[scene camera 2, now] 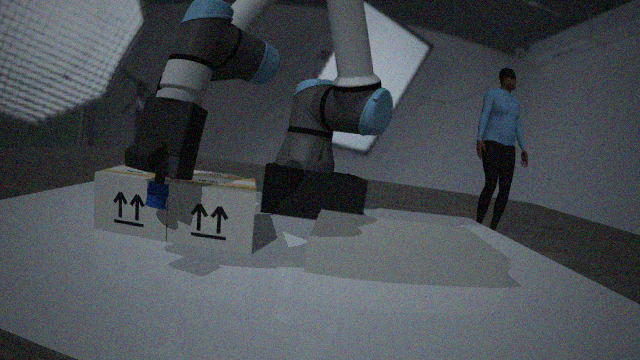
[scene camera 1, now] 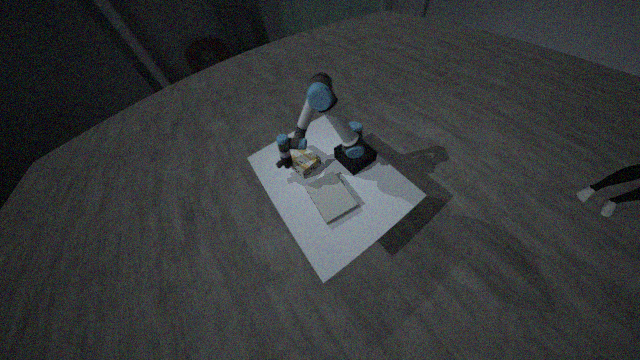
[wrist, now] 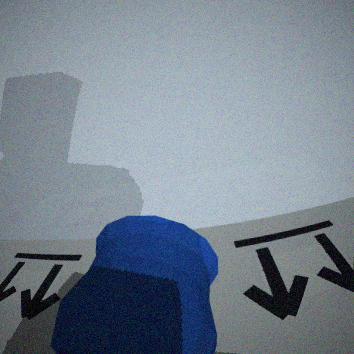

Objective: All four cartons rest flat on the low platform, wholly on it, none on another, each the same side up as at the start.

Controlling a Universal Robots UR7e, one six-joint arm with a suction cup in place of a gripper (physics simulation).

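Frame: origin at the arm's base, x left, y ahead, z down, level; millimetres.
Seen in the pictures: hand, its tool point: [scene camera 2: 155,206] [wrist: 153,265]; arm's base, origin of its link: [scene camera 2: 304,168].
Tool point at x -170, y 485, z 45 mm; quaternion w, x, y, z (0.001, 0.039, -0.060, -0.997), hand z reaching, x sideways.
Observation:
Pixels of each thing's top centre, then the offset from my tool point to it. "pt": a spot on its surface instead. Level surfaces: height alone.
- left front carton, centre of its top: [scene camera 2: 138,173] dy -59, dx -73, dz -33 mm
- right front carton, a spot on its surface: [wrist: 30,247] pt dy -52, dx +92, dz +51 mm
- low grey-beige platform, centre of its top: [scene camera 2: 408,233] [scene camera 1: 330,194] dy -145, dx +387, dz +13 mm
- white table top, height of its surface: dz +61 mm
The white cartons with tan tape [scene camera 1: 306,163] stand packed together on the white table, beside the low platform. In scene camera 2 the left front carton [scene camera 2: 106,200] [wrist: 225,270] and right front carton [scene camera 2: 240,200] [wrist: 30,247] stand upright, their arrows pointing up; the rear ones are mostly hidden. My gripper's blue suction cup [scene camera 2: 157,195] [wrist: 150,280] is low in front of the arrow-marked side faces, near their seam and below the top edges. It holds no carton that I can see; its mouth and any contact are hidden. The low grey-beige platform [scene camera 1: 334,200] [scene camera 2: 425,250] bears no carton.
The arm's black base block [scene camera 1: 355,156] [scene camera 2: 312,192] stands behind the gap between the cartons and the platform. The white table top [scene camera 1: 325,255] [scene camera 2: 300,320] carries the arm's shadows. A person in a blue top [scene camera 2: 500,120] stands on the floor beyond the table.

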